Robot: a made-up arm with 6 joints.
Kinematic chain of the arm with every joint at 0, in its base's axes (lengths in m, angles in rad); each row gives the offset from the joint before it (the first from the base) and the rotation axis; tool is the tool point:
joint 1: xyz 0 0 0.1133 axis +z
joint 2: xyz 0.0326 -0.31 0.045 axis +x
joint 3: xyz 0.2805 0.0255 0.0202 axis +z
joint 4: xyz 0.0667 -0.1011 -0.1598 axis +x
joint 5: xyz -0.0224 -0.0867 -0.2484 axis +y
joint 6: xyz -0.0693 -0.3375 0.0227 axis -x
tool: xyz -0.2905 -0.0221 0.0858
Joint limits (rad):
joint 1: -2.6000..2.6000
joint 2: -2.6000..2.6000
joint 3: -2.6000..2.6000
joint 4: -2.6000..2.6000
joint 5: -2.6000..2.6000
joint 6: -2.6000..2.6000
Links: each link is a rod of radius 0.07 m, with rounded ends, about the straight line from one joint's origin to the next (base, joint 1, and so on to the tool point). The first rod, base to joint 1, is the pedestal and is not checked.
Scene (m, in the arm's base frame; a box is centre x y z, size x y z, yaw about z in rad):
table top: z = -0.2
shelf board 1: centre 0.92 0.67 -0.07 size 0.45 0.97 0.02 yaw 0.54
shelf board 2: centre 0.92 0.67 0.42 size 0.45 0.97 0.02 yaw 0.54
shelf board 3: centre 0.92 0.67 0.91 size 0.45 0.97 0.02 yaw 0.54
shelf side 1: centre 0.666 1.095 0.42 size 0.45 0.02 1 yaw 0.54
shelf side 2: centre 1.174 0.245 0.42 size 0.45 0.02 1 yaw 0.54
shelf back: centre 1.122 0.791 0.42 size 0.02 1.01 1 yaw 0.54
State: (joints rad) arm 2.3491 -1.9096 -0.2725 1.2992 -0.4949 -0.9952
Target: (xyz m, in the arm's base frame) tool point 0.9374 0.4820 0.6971
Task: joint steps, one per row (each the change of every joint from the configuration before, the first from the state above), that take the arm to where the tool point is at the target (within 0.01 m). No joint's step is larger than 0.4 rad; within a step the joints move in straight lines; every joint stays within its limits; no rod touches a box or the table.
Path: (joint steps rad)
1: 0.0627 -0.0891 0.1335 0.3252 0.1944 0.3175
2: 0.0627 -0.0891 0.1334 0.3252 0.1945 0.3175
3: 0.0628 -0.0890 0.1335 0.3252 0.1944 0.3175
4: 0.0627 -0.0891 0.1335 0.3252 0.1944 0.3174
5: -0.0463 0.0037 -0.1348 -0.3773 -0.0977 -0.1966
6: -0.0463 0.0038 -0.1347 -0.3774 -0.0978 -0.1966
7: -0.0462 0.0037 -0.1348 -0.3773 -0.0978 -0.1966
8: -0.0463 0.0038 -0.1347 -0.3774 -0.0977 -0.1966
9: -0.0463 0.0037 -0.1348 -0.3773 -0.0978 -0.1967
10: -0.0463 0.0038 -0.1347 -0.3773 -0.0978 -0.1966
11: -0.1529 0.0045 0.1016 0.1599 -0.2997 -0.0944
12: -0.1529 0.0046 0.1017 0.1599 -0.2998 -0.0944
13: -0.1529 0.0045 0.1016 0.1599 -0.2997 -0.0944

